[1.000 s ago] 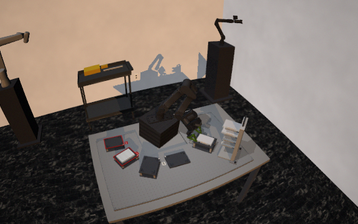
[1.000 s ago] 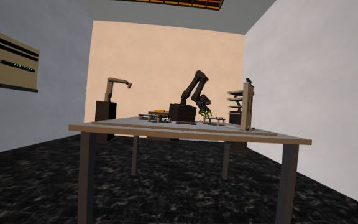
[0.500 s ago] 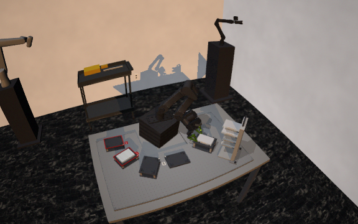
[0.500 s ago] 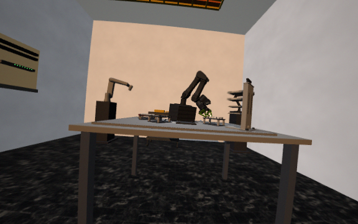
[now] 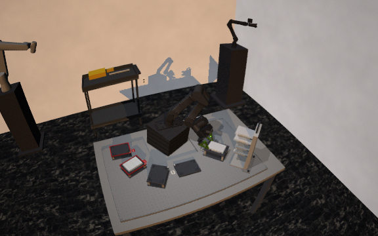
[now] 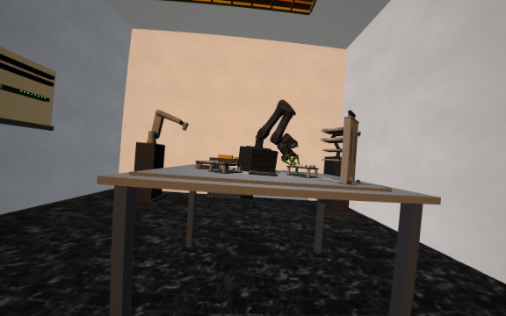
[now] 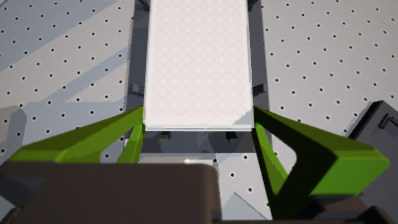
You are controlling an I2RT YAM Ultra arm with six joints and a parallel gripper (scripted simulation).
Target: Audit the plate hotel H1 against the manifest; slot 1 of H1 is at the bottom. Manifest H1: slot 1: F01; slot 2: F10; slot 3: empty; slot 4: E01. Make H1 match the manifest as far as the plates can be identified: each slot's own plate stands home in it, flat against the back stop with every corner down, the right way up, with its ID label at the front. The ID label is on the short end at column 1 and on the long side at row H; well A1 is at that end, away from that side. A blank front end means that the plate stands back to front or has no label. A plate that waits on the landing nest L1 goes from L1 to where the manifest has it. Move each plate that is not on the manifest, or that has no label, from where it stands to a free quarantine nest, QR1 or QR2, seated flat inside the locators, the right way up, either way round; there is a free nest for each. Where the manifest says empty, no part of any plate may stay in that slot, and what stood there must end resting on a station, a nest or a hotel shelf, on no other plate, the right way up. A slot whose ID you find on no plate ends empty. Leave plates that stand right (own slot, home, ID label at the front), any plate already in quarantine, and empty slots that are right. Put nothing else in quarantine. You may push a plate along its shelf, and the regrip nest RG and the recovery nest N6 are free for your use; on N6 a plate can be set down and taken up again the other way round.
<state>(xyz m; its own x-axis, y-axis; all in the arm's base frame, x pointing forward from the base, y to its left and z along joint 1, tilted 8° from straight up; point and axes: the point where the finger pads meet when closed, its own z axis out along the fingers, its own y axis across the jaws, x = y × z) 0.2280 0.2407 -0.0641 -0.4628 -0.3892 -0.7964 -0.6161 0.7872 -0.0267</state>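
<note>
The white plate lies 40 mm ahead of my hand and 30 mm to the left of it. The rest, counted from my hand: A1 mark 50 mm behind, 30 mm to the left, 10 mm below; then dark regrip nest 40 mm ahead, 30 mm to the left, 10 mm below; then RG tag 40 mm behind, 30 mm to the right, 70 mm below.
</note>
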